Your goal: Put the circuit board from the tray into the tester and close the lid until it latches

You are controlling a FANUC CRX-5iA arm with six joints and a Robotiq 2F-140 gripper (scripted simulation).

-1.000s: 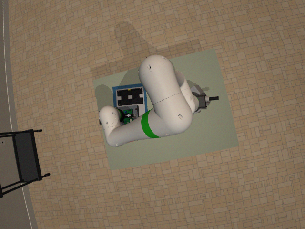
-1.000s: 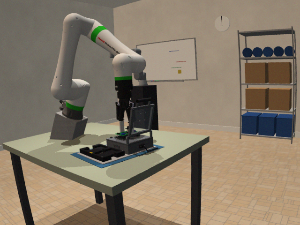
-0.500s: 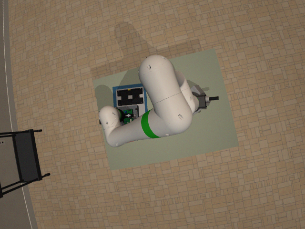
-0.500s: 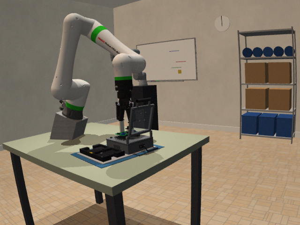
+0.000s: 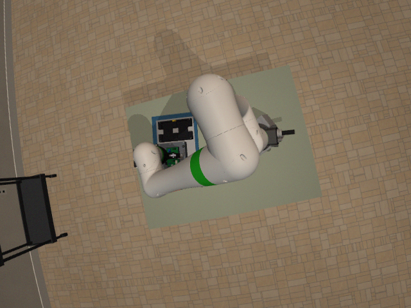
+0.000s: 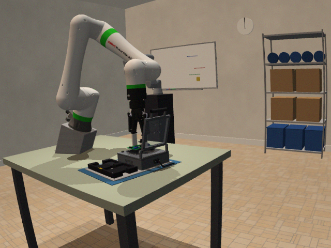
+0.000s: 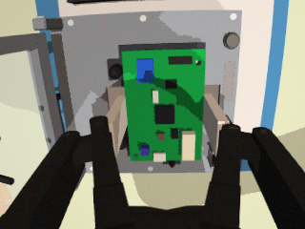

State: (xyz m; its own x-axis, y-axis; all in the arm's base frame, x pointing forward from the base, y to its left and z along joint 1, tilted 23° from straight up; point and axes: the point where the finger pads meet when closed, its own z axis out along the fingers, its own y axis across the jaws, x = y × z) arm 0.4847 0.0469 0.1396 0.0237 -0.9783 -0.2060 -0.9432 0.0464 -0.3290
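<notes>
The green circuit board is 20 mm below my hand. From my hand the other things lie so: lid (130 mm ahead, 80 mm above).
</notes>
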